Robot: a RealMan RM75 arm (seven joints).
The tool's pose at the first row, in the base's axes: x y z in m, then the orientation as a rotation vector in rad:
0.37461, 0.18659, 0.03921, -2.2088, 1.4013, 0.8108
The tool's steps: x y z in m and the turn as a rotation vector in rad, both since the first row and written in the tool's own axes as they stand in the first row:
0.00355, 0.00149, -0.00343, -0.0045, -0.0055, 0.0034
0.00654, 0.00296, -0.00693, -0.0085, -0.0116, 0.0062
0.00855, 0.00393, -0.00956, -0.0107, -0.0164, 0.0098
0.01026, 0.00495, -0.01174, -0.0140, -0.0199, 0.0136
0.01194, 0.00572, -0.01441, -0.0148, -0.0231, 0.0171
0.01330, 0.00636, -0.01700, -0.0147, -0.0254, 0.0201
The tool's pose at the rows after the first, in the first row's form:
0.37531, 0.18149, 0.03941, -2.2065, 1.4024, 0.8214
0.37586, 0.17672, 0.04003, -2.2037, 1.4024, 0.8319
0.37632, 0.17336, 0.04066, -2.2000, 1.4043, 0.8398
0.37652, 0.17046, 0.04115, -2.1979, 1.4069, 0.8475
0.37706, 0.16738, 0.04202, -2.1943, 1.4095, 0.8525
0.37759, 0.16462, 0.04306, -2.1910, 1.4120, 0.8557

